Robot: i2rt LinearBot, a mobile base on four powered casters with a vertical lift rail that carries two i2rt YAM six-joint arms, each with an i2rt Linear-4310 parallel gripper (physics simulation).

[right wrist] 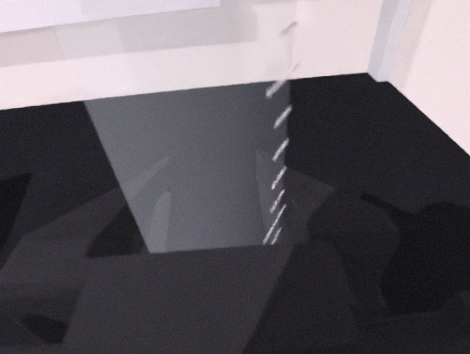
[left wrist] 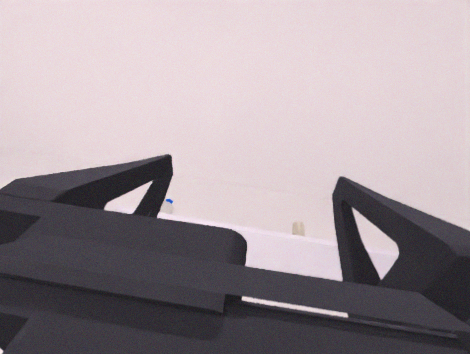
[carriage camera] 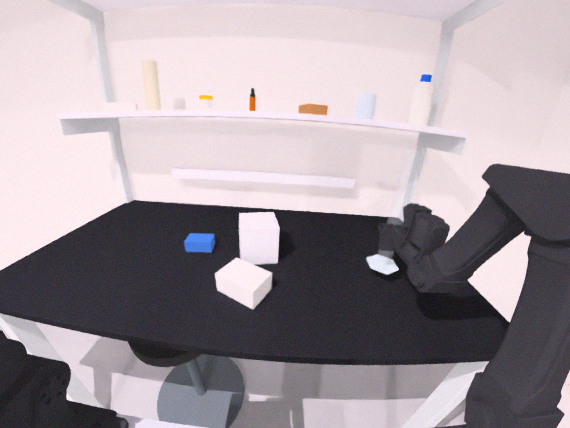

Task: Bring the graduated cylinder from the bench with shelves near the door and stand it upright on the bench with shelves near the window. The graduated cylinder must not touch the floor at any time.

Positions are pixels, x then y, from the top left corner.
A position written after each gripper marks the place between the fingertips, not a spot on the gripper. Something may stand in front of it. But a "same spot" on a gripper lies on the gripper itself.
Scene:
The left gripper shows in the left wrist view point(252, 174); in the right wrist view it is out of frame, in the carriage camera view it is out of frame. The right gripper shows in the right wrist view and in the carriage camera view; in the left wrist view it is out of frame. A graduated cylinder shows in the right wrist view and in the carriage camera view; in the left wrist view it is out of frame. The same spot on the right gripper: point(right wrist: 76, 277) is point(carriage camera: 392, 225). The same spot on the graduated cylinder: point(right wrist: 191, 110) is point(carriage camera: 402, 215).

